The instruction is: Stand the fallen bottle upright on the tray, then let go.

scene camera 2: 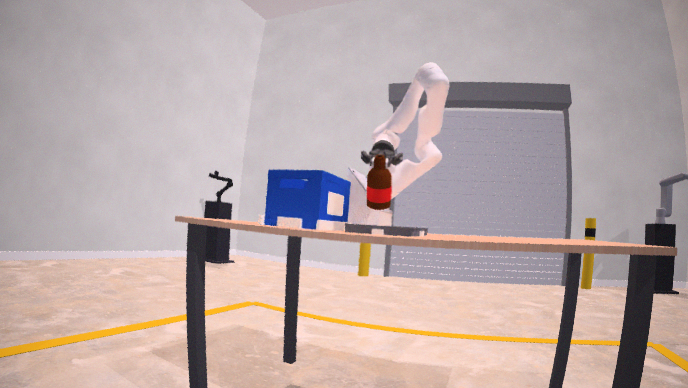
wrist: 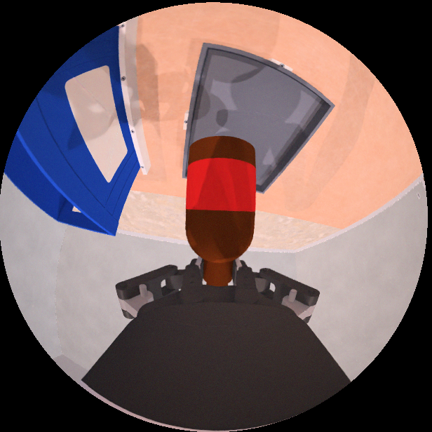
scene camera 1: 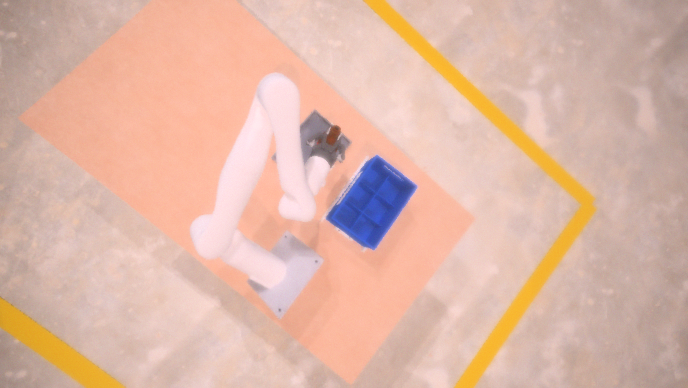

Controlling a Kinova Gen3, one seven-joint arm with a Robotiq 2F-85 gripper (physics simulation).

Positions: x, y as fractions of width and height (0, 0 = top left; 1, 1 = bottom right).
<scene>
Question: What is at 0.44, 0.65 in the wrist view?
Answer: My gripper.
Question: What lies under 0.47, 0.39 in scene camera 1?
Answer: My gripper.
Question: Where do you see a brown bottle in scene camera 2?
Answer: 0.55, 0.47
</scene>
